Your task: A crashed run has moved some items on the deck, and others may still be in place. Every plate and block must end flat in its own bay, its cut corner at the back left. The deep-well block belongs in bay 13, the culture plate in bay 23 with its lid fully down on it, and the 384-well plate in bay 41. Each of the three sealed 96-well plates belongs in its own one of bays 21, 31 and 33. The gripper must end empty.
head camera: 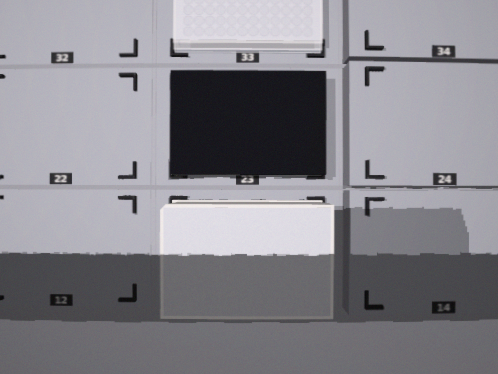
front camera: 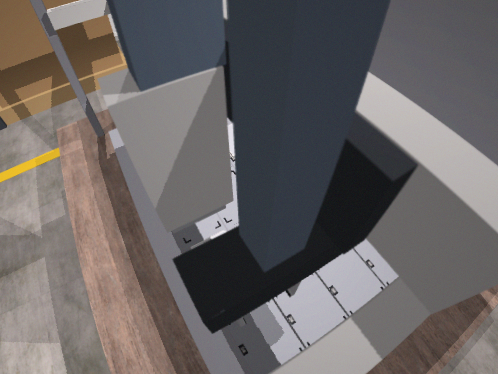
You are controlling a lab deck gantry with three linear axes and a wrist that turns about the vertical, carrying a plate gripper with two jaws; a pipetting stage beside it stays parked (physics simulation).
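Frame: origin at the robot's base, x ahead, y left, z up, level; metres.
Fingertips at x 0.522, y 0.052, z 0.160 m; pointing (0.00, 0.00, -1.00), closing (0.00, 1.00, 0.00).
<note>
A point is followed by its place in that frame.
A large white block (head camera: pixel 247 230) @(x 0.392, y 0.066, z 0.042 m), likely the deep-well block, covers bay 13 in the head view; its label is hidden. A plain black rectangular item (head camera: pixel 248 123) @(x 0.393, y 0.149, z 0.017 m) lies square in bay 23; its wells and any lid seam cannot be made out. A pale plate with faint round wells (head camera: pixel 247 22) @(x 0.392, y 0.233, z 0.014 m) shows in part in bay 33. In the front view the black gripper housing (front camera: pixel 215 280) @(x 0.526, y -0.004, z 0.355 m) hangs over the deck and hides the plates beneath. Its jaws and anything between them are hidden, so open or shut cannot be told. Bays 21, 31 and 41 do not show.
A blue-grey column (front camera: pixel 295 125) @(x 0.542, y 0.038, z 0.506 m) stands above the housing. Another blue-grey column (front camera: pixel 175 40) @(x 0.416, y 0.034, z 0.493 m) and a large grey panel (front camera: pixel 185 150) are at the left. Labels of bays 22 (head camera: pixel 60 178) @(x 0.228, y 0.104, z 0.000 m), 24 (head camera: pixel 444 179) @(x 0.556, y 0.104, z 0.015 m), 12 (head camera: pixel 61 300) @(x 0.228, y -0.003, z 0.000 m) and 14 (head camera: pixel 443 307) @(x 0.556, y -0.003, z 0.015 m) show with corner marks. Shadow crosses the front row.
</note>
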